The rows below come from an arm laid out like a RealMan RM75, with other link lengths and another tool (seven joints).
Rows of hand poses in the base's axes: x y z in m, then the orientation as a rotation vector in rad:
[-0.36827 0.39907 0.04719 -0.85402 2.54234 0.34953]
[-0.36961 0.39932 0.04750 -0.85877 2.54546 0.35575]
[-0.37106 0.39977 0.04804 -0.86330 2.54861 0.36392]
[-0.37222 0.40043 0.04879 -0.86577 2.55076 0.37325]
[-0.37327 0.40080 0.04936 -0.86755 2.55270 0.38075]
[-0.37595 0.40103 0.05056 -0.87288 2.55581 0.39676]
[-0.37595 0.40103 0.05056 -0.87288 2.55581 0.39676]
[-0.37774 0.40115 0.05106 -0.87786 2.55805 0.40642]
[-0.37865 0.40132 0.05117 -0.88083 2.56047 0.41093]
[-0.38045 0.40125 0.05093 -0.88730 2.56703 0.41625]
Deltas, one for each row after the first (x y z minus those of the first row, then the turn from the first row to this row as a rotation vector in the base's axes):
[-0.00134 0.00025 0.00031 0.00169 0.00560 0.00399]
[-0.00279 0.00070 0.00085 0.00463 0.01184 0.00815]
[-0.00395 0.00136 0.00160 0.00911 0.01724 0.01120]
[-0.00500 0.00173 0.00217 0.01268 0.02176 0.01348]
[-0.00768 0.00196 0.00337 0.02024 0.03077 0.01952]
[-0.00768 0.00196 0.00337 0.02024 0.03077 0.01952]
[-0.00947 0.00208 0.00387 0.02421 0.03685 0.02433]
[-0.01038 0.00225 0.00398 0.02542 0.04103 0.02685]
[-0.01218 0.00218 0.00374 0.02482 0.04978 0.03141]

